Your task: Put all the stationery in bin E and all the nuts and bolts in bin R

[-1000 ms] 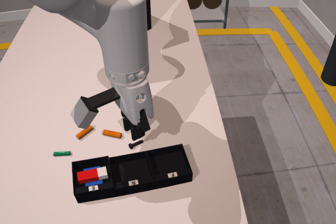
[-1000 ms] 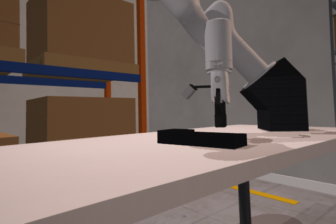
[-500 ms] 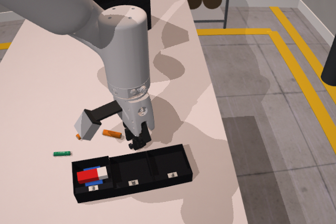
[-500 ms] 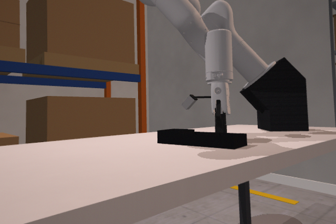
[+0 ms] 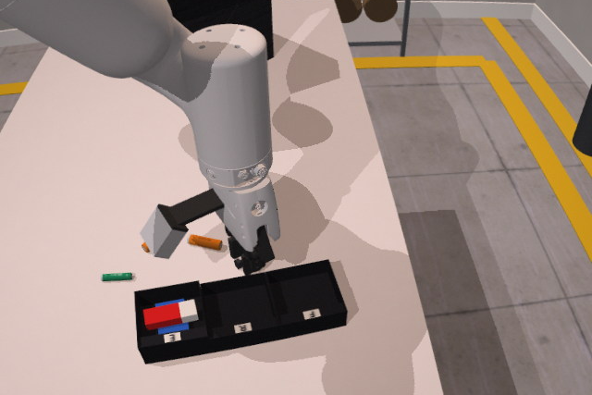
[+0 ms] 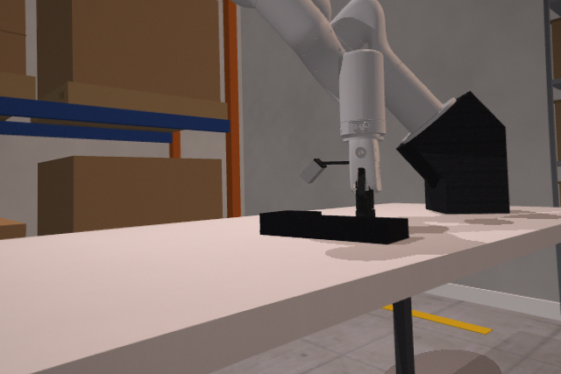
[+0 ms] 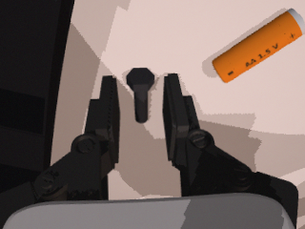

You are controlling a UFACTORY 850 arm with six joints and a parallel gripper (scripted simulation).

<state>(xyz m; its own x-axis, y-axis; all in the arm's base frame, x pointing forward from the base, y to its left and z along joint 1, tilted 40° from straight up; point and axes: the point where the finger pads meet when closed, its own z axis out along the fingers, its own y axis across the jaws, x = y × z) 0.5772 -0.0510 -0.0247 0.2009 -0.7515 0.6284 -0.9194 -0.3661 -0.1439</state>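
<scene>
Now: the black three-compartment tray 8 cm ahead of my hand and 4 cm to the right of it. Also, from my hand: eraser: 11 cm to the right, 6 cm ahead; black bolt: 2 cm below, 1 cm to the right; orange marker: 5 cm to the right, 5 cm behind, 1 cm below.
</scene>
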